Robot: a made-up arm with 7 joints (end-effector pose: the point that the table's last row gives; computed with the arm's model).
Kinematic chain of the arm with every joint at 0, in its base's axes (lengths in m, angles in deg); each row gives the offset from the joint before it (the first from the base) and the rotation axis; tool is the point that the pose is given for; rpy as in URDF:
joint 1: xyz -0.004 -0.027 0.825 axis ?
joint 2: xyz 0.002 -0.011 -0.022 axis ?
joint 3: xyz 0 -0.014 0.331 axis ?
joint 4: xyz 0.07 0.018 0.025 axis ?
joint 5: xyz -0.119 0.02 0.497 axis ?
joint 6: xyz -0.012 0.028 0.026 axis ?
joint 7: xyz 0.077 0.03 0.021 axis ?
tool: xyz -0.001 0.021 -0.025 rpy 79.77 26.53 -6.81
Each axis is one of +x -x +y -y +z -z.
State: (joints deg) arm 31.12 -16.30 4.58 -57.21 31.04 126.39 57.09
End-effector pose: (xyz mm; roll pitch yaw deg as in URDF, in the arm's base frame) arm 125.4 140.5 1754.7 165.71 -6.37 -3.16
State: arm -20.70 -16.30 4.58 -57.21 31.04 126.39 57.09
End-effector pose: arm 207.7 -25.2 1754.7 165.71 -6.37 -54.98
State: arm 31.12 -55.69 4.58 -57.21 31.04 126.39 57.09
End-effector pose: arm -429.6 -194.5 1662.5 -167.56 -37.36 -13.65
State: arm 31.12 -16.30 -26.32 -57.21 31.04 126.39 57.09
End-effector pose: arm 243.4 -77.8 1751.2 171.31 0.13 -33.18
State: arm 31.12 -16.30 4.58 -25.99 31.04 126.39 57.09
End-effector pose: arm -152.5 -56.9 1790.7 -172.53 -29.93 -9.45
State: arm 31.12 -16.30 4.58 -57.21 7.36 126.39 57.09
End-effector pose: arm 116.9 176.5 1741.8 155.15 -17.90 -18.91
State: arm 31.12 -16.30 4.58 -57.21 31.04 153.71 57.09
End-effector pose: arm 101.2 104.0 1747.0 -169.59 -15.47 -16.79
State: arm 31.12 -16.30 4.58 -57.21 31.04 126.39 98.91
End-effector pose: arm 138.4 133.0 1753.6 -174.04 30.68 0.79
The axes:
joint 1: +z
joint 2: +y
joint 3: +z
joint 4: -y
joint 5: +z
joint 6: -y
joint 7: -z

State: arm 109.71 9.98 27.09 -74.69 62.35 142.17 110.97
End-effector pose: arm -433.4 499.5 1409.4 -83.18 71.44 -173.87
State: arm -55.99 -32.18 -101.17 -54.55 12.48 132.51 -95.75
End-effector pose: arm -634.4 81.1 1502.8 23.34 -32.15 -92.20
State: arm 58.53 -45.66 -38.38 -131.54 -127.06 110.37 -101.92
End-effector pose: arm 441.1 50.5 1132.2 -118.77 52.74 -54.84
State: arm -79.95 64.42 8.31 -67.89 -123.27 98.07 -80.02
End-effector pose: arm 214.8 -818.9 555.6 -140.21 42.87 -173.72
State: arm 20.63 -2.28 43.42 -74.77 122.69 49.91 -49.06
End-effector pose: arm 205.7 459.9 1511.1 123.57 -69.38 163.51
